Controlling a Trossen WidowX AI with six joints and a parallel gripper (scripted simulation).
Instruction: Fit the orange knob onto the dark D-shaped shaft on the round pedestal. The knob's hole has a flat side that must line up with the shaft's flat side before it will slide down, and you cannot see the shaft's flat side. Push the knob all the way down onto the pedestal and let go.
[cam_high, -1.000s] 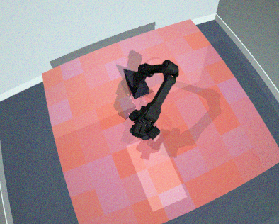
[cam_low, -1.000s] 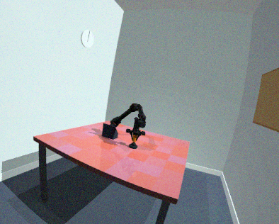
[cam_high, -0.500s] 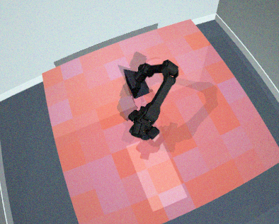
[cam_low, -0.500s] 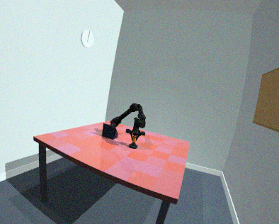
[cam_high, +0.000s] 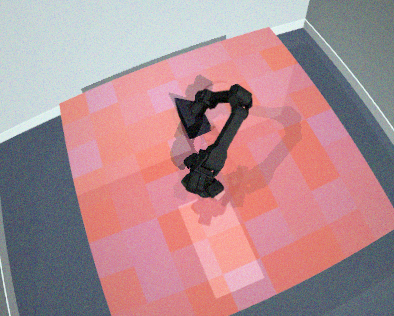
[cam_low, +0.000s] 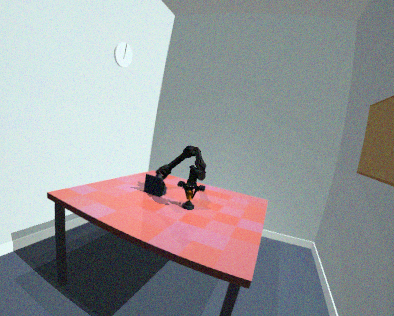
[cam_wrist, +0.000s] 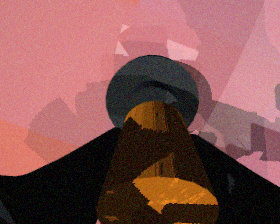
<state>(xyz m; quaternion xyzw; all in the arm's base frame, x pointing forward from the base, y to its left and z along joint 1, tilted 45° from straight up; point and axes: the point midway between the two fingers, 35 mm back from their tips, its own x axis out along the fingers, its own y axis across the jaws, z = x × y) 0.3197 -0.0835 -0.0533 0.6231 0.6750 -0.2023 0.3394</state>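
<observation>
Now: the orange knob 2 cm above my gripper tip. Also, from my gripper tip: round dark pedestal 4 cm below.
</observation>
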